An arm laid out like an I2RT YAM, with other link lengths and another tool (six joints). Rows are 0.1 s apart.
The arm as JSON. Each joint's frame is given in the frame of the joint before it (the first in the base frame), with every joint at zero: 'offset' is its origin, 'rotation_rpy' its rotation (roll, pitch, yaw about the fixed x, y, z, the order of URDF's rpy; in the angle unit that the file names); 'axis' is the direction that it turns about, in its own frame. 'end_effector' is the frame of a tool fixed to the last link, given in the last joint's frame.
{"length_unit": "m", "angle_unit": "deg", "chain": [
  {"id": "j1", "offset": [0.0, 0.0, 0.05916], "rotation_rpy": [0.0, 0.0, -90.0], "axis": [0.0, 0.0, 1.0]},
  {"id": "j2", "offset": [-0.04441, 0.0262, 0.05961], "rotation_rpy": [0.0, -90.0, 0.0], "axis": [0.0, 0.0, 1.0]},
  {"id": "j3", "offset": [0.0, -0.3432, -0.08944], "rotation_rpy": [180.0, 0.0, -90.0], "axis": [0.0, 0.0, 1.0]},
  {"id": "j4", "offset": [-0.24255, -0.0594, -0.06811], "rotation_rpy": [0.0, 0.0, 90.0], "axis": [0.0, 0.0, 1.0]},
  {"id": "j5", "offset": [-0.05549, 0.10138, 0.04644], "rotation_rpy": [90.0, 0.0, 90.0], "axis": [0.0, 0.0, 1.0]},
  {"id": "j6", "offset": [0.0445, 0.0, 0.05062], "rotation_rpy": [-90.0, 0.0, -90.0], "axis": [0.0, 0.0, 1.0]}
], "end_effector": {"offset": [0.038, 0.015, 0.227], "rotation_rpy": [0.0, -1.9, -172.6]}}
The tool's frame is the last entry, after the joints.
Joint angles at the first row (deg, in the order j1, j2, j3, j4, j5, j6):
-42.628 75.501 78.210 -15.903 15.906 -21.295
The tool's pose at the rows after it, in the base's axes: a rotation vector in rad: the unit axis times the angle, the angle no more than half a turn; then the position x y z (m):
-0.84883 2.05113 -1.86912 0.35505 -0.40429 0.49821
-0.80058 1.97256 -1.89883 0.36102 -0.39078 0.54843
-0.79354 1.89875 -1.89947 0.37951 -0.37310 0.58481
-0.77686 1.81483 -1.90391 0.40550 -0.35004 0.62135
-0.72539 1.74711 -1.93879 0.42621 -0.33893 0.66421
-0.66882 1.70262 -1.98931 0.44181 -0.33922 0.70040
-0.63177 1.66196 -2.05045 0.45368 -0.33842 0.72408
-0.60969 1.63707 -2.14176 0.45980 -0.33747 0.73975
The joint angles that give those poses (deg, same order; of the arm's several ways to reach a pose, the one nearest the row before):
-42.188 74.532 83.833 -18.100 16.437 -17.067
-40.348 75.142 90.685 -20.650 17.047 -15.825
-37.274 76.899 97.106 -22.850 17.662 -15.120
-32.357 79.182 102.989 -23.288 20.117 -14.503
-28.311 83.132 110.982 -23.291 23.895 -14.588
-25.846 87.879 119.228 -22.942 27.500 -15.641
-23.741 90.961 123.123 -19.875 30.750 -18.183
-21.458 92.717 123.751 -14.516 35.057 -23.188

